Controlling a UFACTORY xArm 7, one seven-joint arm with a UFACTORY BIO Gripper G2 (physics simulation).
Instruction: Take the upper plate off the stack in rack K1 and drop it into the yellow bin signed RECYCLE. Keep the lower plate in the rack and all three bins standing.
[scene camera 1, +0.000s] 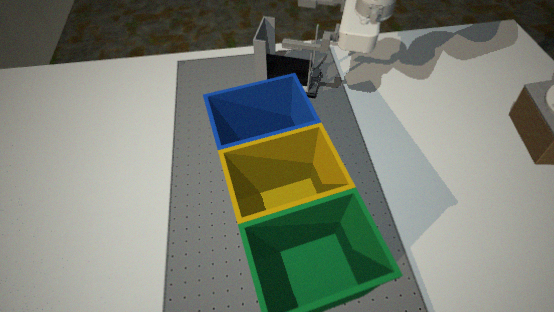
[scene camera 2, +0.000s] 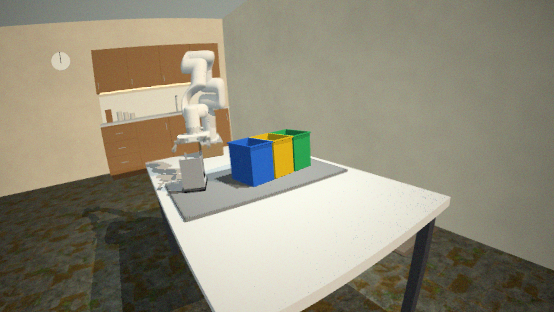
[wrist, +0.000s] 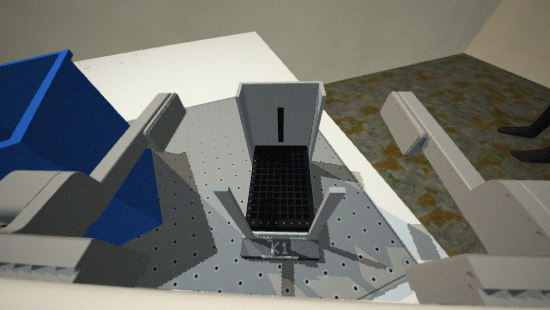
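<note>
Rack K1 stands upright on the perforated board, with a tall back panel and two front posts. A black gridded plate lies flat in it, on top of the stack. The lower plate cannot be told apart; a thin light strip shows under the black plate's front edge. The yellow bin stands upright between the other two bins; its sign does not show. My gripper is open and empty, above the rack, its fingers wide apart on either side.
The blue bin stands upright nearest the rack, close to one finger in the wrist view. The green bin stands upright at the far end. The grey board lies on the white table.
</note>
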